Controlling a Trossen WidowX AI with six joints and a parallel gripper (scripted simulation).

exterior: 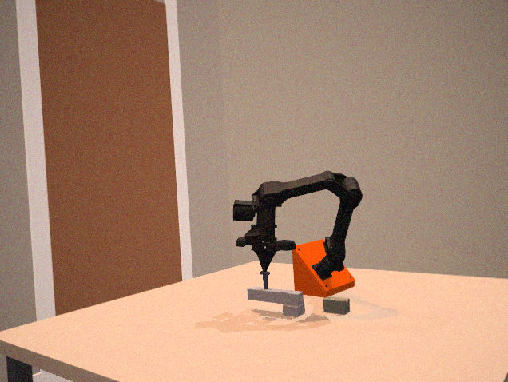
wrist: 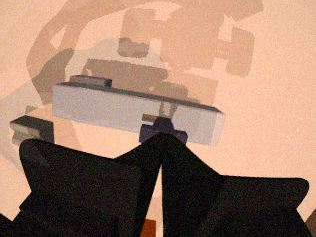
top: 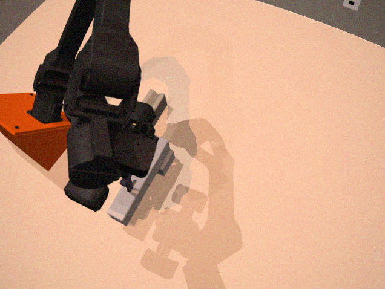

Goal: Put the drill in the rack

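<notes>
Right now the small blue key is 30 mm below my gripper tip. From my gripper tip the other things lie so: long grey housing: 80 mm below, 30 mm to the left, 10 mm behind; then grey rack: 190 mm to the left, 110 mm below, 100 mm behind; then drill: 80 mm below, 50 mm to the left, 10 mm behind.
</notes>
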